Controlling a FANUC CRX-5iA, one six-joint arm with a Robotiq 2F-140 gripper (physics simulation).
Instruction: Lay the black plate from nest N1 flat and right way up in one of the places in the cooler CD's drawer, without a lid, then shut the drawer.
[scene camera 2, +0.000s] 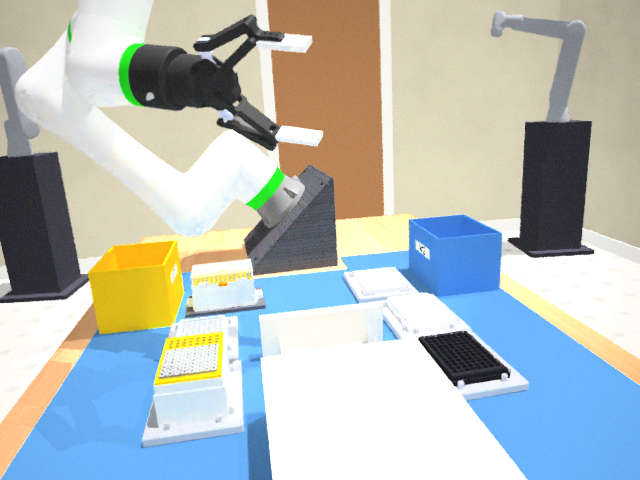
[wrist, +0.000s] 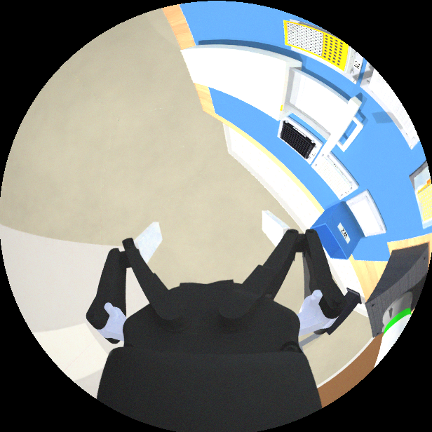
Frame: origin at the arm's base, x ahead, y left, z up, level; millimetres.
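Seen in the pictures: gripper, fingertip midpoint: (scene camera 2: 314, 95); arm's base at its link origin: (scene camera 2: 286, 206).
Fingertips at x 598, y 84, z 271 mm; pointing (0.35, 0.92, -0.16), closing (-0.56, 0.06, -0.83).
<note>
Pixels of each thing's middle, then the offset from my fingertips to it.
- black plate at the middle of its body: (scene camera 2: 460, 355) dz -378, dx +54, dy +191 mm
- white nest at the middle of its body: (scene camera 2: 459, 360) dz -386, dx +54, dy +190 mm
- white plate at the middle of its body: (scene camera 2: 419, 310) dz -378, dx -113, dy +167 mm
- white lid-like piece at the middle of its body: (scene camera 2: 378, 279) dz -381, dx -290, dy +118 mm
- blue bin at the middle of its body: (scene camera 2: 451, 252) dz -337, dx -312, dy +282 mm
- yellow bin at the middle of its body: (scene camera 2: 141, 283) dz -337, dx -234, dy -364 mm
- yellow-topped rack at the middle of its body: (scene camera 2: 194, 373) dz -352, dx +103, dy -184 mm
The black plate (scene camera 2: 464, 356) (wrist: 298, 139) lies flat on a white nest (scene camera 2: 496, 388) at the right of the table; I cannot read that nest's label. The cooler (scene camera 2: 361, 413) (wrist: 240, 77) is a long white box, with its drawer (scene camera 2: 320, 324) (wrist: 320, 102) pulled out towards the robot base. The drawer's inside looks white in the wrist view and is mostly hidden in the scene view; I cannot make out its places. My gripper (scene camera 2: 316, 88) (wrist: 210, 225) is open and empty, high above the table, pointing sideways, well away from the plate and drawer.
A white plate (scene camera 2: 423, 312) (wrist: 336, 175) and a white lid-like piece (scene camera 2: 381, 281) (wrist: 367, 212) lie behind the black plate. A blue bin (scene camera 2: 454, 258) (wrist: 337, 230) stands back right, a yellow bin (scene camera 2: 135, 291) back left. A yellow-topped rack (scene camera 2: 190, 361) (wrist: 316, 42) stands left of the cooler.
</note>
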